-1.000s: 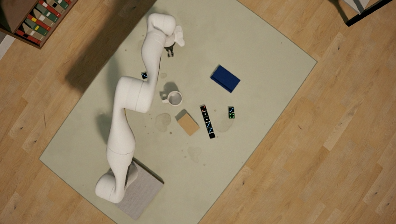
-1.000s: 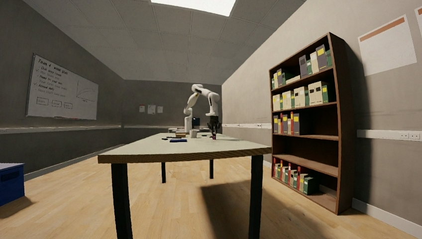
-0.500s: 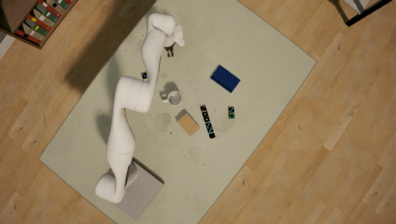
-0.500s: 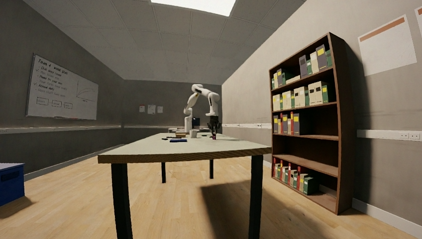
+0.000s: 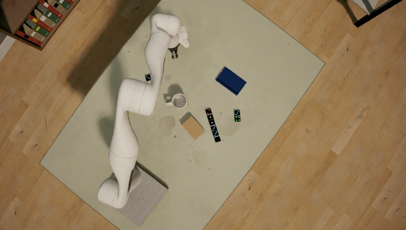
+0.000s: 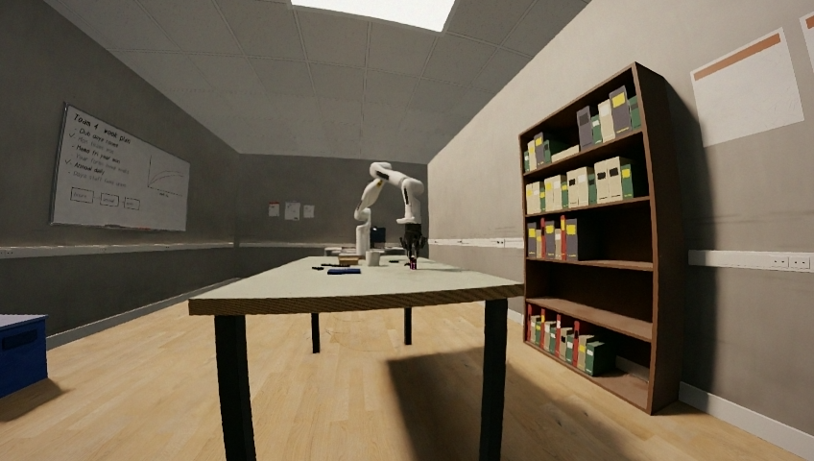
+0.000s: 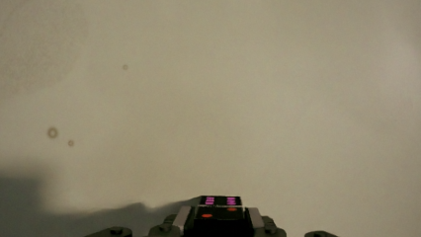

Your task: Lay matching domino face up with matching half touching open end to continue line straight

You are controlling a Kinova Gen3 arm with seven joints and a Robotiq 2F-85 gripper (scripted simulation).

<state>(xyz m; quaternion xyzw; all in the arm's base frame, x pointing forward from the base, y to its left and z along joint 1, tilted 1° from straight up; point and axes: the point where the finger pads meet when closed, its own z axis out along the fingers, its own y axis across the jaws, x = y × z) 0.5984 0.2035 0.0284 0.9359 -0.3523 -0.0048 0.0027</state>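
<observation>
The domino is 4 cm below my hand. From my hand the other things lie so: white mug (18 cm behind, 17 cm to the right, 3 cm below); then tan block (24 cm behind, 29 cm to the right, 5 cm below).
</observation>
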